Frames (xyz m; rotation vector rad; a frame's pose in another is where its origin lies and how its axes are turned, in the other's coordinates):
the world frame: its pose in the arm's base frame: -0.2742 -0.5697 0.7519 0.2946 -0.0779 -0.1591
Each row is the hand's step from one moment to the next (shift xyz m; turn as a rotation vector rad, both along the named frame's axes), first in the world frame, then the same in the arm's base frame.
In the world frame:
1: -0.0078 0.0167 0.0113 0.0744 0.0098 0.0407
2: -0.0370 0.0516 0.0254 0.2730 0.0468 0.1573
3: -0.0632 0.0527 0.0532 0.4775 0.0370 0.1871
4: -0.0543 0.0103 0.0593 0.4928 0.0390 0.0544
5: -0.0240 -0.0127 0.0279 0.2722 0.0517 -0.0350
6: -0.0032 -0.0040 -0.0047 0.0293 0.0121 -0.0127
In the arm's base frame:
1: -0.0064 0.0139 0.0153 0.0706 -0.0147 0.0457
2: -0.0315 0.0477 0.0375 0.2599 -0.0460 0.1784
3: -0.0599 0.0453 0.0629 0.4568 -0.0979 0.2148
4: -0.0579 0.0021 0.0567 0.4854 -0.0610 0.0896
5: -0.0282 -0.0159 0.0216 0.2789 0.0132 -0.0037
6: -0.0033 -0.0019 -0.0058 0.0319 0.0101 -0.0070

